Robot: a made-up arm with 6 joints.
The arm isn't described. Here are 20 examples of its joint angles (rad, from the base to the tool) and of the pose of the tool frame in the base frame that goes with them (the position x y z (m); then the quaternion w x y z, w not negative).
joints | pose
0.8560 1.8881 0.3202 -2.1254 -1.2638 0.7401 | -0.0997 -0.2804 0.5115 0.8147 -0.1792 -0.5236 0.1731
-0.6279 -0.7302 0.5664 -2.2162 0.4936 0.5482 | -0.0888 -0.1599 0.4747 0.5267 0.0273 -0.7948 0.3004
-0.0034 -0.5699 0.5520 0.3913 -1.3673 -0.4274 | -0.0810 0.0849 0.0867 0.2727 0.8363 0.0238 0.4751
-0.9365 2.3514 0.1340 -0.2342 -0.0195 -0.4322 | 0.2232 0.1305 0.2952 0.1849 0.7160 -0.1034 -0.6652
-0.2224 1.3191 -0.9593 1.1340 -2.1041 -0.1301 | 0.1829 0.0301 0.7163 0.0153 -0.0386 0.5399 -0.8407
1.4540 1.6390 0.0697 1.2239 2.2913 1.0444 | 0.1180 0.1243 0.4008 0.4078 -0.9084 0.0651 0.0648
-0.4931 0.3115 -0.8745 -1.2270 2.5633 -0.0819 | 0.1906 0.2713 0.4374 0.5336 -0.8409 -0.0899 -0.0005
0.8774 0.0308 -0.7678 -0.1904 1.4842 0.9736 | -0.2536 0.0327 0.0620 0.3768 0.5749 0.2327 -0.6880
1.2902 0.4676 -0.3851 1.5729 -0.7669 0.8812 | -0.0292 0.1329 0.2438 0.2095 -0.1073 -0.1046 -0.9663
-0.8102 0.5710 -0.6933 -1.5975 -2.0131 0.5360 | 0.3031 -0.0379 0.5202 0.8413 -0.4374 0.2277 -0.2214
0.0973 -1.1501 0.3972 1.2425 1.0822 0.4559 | -0.4851 -0.0519 0.4053 0.6097 -0.4735 -0.3426 -0.5355
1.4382 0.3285 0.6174 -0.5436 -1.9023 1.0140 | 0.0343 0.0364 0.0268 0.2670 -0.9292 -0.2545 -0.0242
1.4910 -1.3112 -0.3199 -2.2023 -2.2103 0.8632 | 0.1272 -0.1311 0.1200 0.5195 -0.4035 0.1067 0.7456
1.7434 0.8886 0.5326 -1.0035 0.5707 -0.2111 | 0.0398 -0.4082 0.0226 0.7854 0.2809 0.5101 -0.2099
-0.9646 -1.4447 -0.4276 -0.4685 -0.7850 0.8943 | 0.1228 0.0581 0.1935 0.1051 0.3742 -0.9198 -0.0544
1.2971 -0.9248 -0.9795 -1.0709 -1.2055 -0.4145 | 0.1132 -0.2416 0.2054 0.5921 -0.5259 0.5255 -0.3109
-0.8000 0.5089 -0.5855 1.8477 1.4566 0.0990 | 0.1236 -0.0676 -0.0670 0.0604 0.0792 -0.8386 -0.5355
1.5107 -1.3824 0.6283 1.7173 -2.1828 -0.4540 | 0.1735 -0.5647 -0.0961 0.4538 0.0423 0.7771 0.4341
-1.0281 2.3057 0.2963 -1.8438 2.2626 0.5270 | 0.1527 0.1875 0.2910 0.0290 0.9332 0.2117 -0.2889
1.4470 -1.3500 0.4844 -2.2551 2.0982 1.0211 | 0.0026 -0.2348 0.3137 0.0610 0.1783 -0.1992 0.9617
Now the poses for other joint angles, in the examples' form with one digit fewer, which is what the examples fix.
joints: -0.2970 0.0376 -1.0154 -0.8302 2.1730 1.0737
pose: 0.036 0.307 0.352 0.282 -0.651 -0.241 0.662
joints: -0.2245 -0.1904 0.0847 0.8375 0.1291 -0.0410
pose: -0.127 0.236 0.160 0.032 -0.288 -0.162 -0.943
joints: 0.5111 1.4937 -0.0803 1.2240 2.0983 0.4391
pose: 0.371 0.041 0.311 0.192 -0.837 0.513 0.002
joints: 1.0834 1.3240 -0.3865 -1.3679 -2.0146 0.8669
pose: -0.283 -0.216 0.381 0.584 -0.261 -0.766 0.055
